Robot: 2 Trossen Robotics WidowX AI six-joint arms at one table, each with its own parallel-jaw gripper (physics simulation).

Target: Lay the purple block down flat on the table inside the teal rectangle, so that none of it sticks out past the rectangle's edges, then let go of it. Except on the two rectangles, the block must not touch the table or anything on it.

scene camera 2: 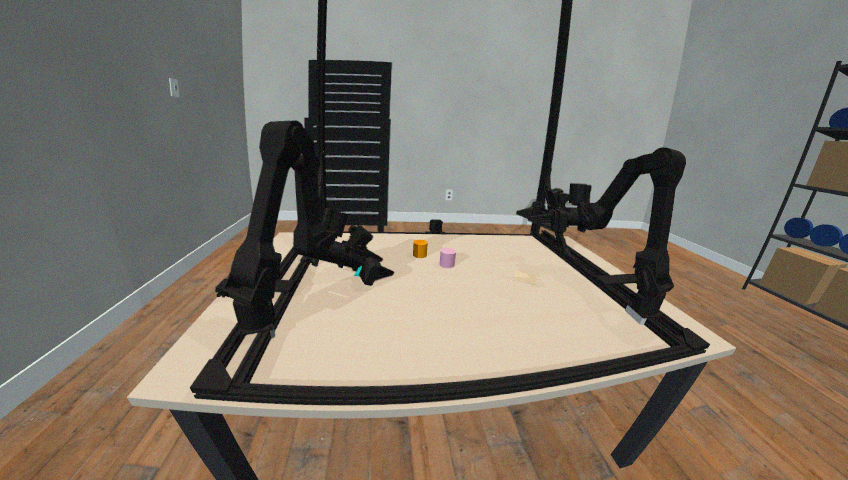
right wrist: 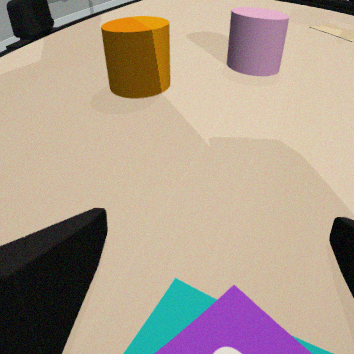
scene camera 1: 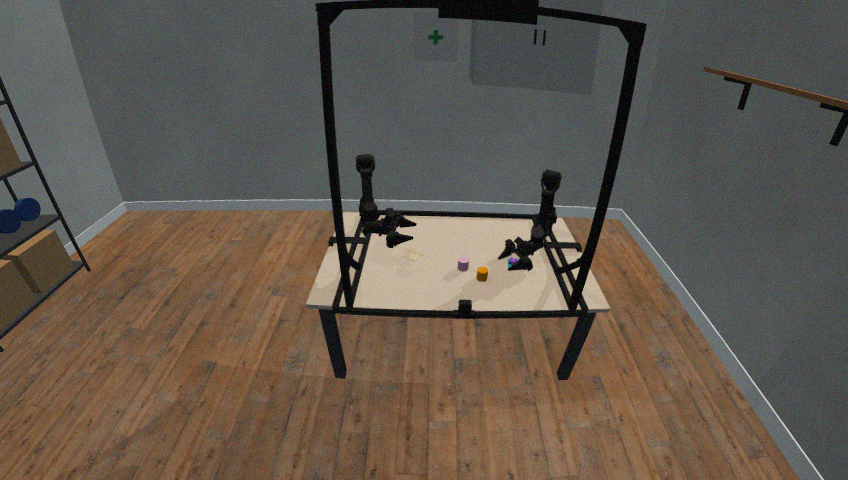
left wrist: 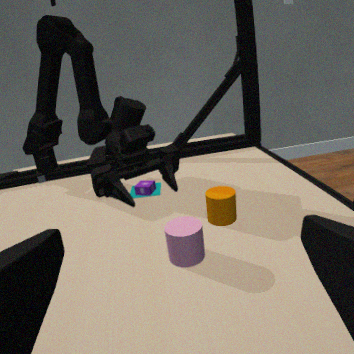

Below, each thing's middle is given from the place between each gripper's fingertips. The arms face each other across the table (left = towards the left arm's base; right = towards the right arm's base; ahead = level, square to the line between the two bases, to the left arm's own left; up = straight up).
Right now the purple block (right wrist: 233,315) is 20 mm ahead of my right hand and 50 mm to the right of it. The rest, counted from my right hand: teal rectangle (right wrist: 181,303): 20 mm ahead, 60 mm to the right, 10 mm below; orange cylinder (right wrist: 136,48): 100 mm behind, 100 mm to the left, 20 mm above.
Right now the orange cylinder is 8 cm behind my left hand, 28 cm to the right of it and 15 cm below it. From my left hand the other things lie so: purple block (3 cm ahead, 43 cm to the right, 16 cm below); teal rectangle (3 cm ahead, 44 cm to the right, 17 cm below).
